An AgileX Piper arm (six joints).
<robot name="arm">
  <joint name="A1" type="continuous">
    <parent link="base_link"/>
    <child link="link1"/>
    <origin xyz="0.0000 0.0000 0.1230" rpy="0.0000 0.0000 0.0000"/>
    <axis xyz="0 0 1"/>
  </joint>
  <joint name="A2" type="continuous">
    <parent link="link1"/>
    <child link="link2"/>
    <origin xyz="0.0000 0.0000 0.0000" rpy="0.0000 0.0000 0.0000"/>
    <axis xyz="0 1 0"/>
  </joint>
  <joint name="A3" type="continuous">
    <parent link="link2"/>
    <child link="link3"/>
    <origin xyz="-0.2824 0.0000 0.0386" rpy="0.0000 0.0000 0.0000"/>
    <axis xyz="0 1 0"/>
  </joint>
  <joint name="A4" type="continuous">
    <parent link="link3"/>
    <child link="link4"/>
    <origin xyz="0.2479 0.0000 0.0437" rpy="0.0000 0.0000 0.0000"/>
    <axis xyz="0.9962 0 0.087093"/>
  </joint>
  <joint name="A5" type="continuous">
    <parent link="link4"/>
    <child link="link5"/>
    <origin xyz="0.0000 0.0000 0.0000" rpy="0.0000 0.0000 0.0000"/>
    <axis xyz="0 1 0"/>
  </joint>
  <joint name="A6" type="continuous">
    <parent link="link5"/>
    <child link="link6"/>
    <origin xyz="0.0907 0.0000 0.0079" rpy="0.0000 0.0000 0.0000"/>
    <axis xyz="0.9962 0 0.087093"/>
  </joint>
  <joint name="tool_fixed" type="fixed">
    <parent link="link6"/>
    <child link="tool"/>
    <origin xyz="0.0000 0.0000 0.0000" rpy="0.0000 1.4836 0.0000"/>
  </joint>
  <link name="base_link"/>
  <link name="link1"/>
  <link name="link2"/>
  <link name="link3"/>
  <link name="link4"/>
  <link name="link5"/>
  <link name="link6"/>
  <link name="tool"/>
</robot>
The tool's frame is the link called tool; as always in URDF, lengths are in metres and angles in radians. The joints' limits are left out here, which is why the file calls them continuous.
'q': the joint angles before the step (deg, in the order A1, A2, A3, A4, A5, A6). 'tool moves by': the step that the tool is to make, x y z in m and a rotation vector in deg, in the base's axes. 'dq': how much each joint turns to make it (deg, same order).
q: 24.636, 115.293, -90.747, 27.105, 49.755, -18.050
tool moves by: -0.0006, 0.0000, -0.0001, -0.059, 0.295, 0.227
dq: 0.003, -0.006, 0.001, 0.052, 0.372, -0.095
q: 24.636, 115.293, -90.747, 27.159, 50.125, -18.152
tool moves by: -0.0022, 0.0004, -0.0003, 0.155, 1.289, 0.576
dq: 0.003, 0.004, 0.004, 0.589, 1.329, -0.224
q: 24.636, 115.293, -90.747, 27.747, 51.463, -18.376
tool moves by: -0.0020, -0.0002, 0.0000, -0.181, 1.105, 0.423
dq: 0.002, -0.058, -0.004, 0.066, 1.241, 0.119
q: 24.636, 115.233, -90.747, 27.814, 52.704, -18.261
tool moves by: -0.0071, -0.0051, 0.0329, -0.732, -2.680, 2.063
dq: -0.053, -3.576, -1.898, -2.419, 3.665, 0.177
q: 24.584, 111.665, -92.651, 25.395, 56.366, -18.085
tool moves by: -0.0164, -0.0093, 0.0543, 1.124, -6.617, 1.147
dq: -0.005, -6.713, -1.623, -1.903, 2.031, 0.003
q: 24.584, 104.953, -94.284, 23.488, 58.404, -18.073
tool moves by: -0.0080, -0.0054, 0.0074, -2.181, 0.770, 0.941
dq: -0.001, -1.490, -0.012, -2.001, 3.177, 0.524
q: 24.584, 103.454, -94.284, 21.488, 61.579, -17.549
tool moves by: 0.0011, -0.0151, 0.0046, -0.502, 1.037, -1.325
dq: -2.171, -0.871, 0.000, -0.079, 2.190, -0.049
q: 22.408, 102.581, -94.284, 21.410, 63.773, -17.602
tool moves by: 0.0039, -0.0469, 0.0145, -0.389, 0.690, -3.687
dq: -7.195, -2.512, 0.015, 0.640, 4.339, -2.233
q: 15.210, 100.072, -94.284, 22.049, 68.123, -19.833
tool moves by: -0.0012, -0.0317, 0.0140, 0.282, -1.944, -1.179
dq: -5.131, -2.217, -0.019, 1.231, 1.778, -3.792
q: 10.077, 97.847, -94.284, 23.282, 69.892, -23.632
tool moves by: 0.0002, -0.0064, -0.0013, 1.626, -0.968, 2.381
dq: -1.696, -0.275, 1.023, 3.178, -0.080, -4.793
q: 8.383, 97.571, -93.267, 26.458, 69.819, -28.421
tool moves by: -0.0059, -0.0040, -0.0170, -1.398, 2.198, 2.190
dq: -0.497, -0.589, 4.198, -0.048, 0.082, -3.128
